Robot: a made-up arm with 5 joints.
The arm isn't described. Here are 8 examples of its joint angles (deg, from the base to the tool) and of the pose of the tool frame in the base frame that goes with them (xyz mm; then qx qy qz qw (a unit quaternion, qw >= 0)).
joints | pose
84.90 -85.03 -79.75 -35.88 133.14 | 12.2 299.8 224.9 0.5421 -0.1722 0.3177 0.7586
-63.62 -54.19 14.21 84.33 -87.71 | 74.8 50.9 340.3 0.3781 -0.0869 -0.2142 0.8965
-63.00 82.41 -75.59 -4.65 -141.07 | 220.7 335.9 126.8 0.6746 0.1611 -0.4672 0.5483
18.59 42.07 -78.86 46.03 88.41 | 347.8 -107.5 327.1 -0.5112 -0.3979 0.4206 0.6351
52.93 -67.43 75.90 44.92 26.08 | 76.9 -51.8 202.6 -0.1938 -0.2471 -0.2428 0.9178
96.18 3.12 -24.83 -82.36 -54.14 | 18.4 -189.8 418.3 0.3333 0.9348 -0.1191 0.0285
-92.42 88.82 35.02 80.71 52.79 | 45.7 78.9 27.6 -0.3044 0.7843 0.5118 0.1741
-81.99 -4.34 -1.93 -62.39 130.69 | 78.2 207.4 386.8 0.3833 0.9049 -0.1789 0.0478
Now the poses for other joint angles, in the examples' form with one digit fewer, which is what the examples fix.
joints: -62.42 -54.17 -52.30 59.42 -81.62
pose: 9 -77 448 0.892 -0.266 -0.070 0.359
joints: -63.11 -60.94 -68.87 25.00 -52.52
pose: -38 -173 418 -0.852 0.508 0.009 0.129
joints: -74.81 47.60 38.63 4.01 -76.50
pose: 99 183 55 -0.002 0.000 -0.039 0.999
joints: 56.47 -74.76 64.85 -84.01 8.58
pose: 48 -15 316 0.517 0.855 -0.015 0.031
